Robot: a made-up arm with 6 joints. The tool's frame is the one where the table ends. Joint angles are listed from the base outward.
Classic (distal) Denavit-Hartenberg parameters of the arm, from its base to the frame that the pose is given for. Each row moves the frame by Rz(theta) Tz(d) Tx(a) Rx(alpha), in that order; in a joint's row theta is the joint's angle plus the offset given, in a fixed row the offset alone. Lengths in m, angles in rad.
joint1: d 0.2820, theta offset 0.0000, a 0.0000, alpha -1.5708
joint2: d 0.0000, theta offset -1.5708, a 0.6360, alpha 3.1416
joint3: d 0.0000, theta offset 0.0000, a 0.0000, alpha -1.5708
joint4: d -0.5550, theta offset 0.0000, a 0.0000, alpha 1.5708
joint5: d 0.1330, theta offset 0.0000, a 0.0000, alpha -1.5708
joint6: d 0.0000, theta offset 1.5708, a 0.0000, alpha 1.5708
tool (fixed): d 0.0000, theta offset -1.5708, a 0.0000, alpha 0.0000
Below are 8 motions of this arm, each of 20 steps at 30 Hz.
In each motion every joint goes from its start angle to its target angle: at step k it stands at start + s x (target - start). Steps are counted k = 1, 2, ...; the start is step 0. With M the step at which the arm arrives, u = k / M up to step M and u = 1 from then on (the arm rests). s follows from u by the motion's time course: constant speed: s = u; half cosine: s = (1 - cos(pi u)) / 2; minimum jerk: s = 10 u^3 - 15 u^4 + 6 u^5.
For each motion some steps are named. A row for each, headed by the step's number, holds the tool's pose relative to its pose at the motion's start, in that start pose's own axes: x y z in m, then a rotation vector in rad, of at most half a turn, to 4 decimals.
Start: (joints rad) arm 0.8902 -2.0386 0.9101 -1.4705 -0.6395 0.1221
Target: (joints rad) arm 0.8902 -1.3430 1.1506 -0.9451 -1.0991 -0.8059
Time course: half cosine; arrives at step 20
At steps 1, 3, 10, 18, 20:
1: 0.0010 -0.0038 0.0004 0.0048 0.0036 -0.0038
3: 0.0085 -0.0334 0.0029 0.0428 0.0313 -0.0341
10: 0.0469 -0.3127 0.0004 0.4178 0.2425 -0.3734
18: 0.0253 -0.6073 -0.0528 0.8356 0.3517 -0.8473
20: 0.0225 -0.6220 -0.0569 0.8565 0.3533 -0.8745

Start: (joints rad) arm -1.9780 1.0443 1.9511 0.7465 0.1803 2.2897
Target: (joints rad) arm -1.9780 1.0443 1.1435 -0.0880 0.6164 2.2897
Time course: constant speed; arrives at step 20
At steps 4, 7, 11, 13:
4: -0.0114 0.0244 0.1052 0.1844 -0.0718 -0.0091
7: -0.0332 0.0390 0.1834 0.3207 -0.1157 0.0088
11: -0.0795 0.0528 0.2830 0.4939 -0.1603 0.0653
13: -0.1096 0.0571 0.3296 0.5749 -0.1767 0.1071

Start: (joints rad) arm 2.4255 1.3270 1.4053 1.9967 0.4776 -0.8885
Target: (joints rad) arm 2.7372 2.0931 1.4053 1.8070 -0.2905 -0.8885
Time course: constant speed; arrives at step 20
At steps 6, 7, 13, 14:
6: 0.1057 0.2679 -0.0451 0.1118 0.1470 0.0492
7: 0.1171 0.3152 -0.0507 0.1254 0.1751 0.0593
13: 0.1456 0.6061 -0.0763 0.1711 0.3601 0.1287
14: 0.1434 0.6549 -0.0796 0.1724 0.3932 0.1412

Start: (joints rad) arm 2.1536 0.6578 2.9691 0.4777 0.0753 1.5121
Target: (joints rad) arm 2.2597 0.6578 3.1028 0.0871 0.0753 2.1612
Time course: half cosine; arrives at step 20
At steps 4, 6, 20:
4: -0.0016 -0.0007 -0.0030 -0.0183 0.0149 -0.0088
6: -0.0034 -0.0014 -0.0062 -0.0395 0.0326 -0.0184
20: -0.0158 -0.0063 -0.0223 -0.1938 0.1684 -0.0651

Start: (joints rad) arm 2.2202 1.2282 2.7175 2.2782 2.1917 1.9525
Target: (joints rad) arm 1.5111 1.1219 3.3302 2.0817 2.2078 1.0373
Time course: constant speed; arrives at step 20
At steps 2, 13, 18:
2: -0.0427 -0.0289 -0.0175 0.0782 -0.0840 0.0205
13: -0.1862 -0.1631 -0.1822 0.4452 -0.5295 0.1655
18: -0.1972 -0.2110 -0.2716 0.5734 -0.7229 0.2447

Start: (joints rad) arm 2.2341 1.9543 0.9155 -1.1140 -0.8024 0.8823
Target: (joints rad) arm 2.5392 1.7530 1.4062 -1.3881 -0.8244 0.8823
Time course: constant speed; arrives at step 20
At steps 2, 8, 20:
2: 0.0026 0.0375 0.0412 -0.0489 -0.0462 0.0216
8: 0.0072 0.1704 0.1513 -0.1962 -0.1777 0.1081
20: -0.0061 0.5079 0.2893 -0.4841 -0.3999 0.3712

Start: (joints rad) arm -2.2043 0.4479 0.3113 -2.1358 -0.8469 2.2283
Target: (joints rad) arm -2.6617 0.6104 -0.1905 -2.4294 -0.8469 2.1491
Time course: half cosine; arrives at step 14
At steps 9, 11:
9: -0.2723 -0.0834 -0.1863 0.4055 0.2147 -0.5088
11: -0.3421 -0.0828 -0.2162 0.5050 0.2432 -0.6481

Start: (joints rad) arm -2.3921 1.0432 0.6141 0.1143 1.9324 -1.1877
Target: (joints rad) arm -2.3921 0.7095 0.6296 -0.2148 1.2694 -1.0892
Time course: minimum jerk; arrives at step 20
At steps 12, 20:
12: 0.2081 0.0576 0.0443 -0.0973 -0.1167 -0.2834
20: 0.2985 0.0984 0.0667 -0.0891 -0.1672 -0.4152

